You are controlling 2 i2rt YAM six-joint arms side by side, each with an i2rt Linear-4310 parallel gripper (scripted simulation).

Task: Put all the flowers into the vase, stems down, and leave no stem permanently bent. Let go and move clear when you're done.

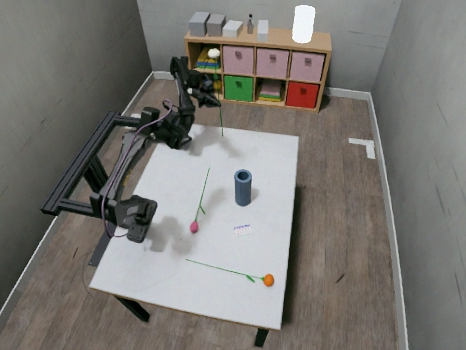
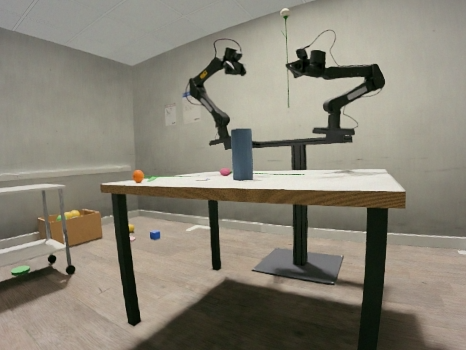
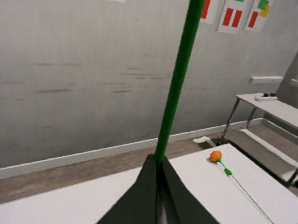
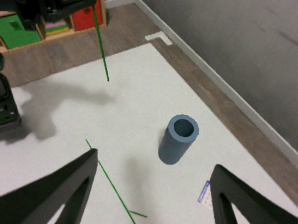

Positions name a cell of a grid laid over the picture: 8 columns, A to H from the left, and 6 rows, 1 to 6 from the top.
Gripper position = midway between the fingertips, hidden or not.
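You'd see my left gripper (image 3: E5) here and my right gripper (image 4: E5), and there's a blue vase (image 2: E3) as well.
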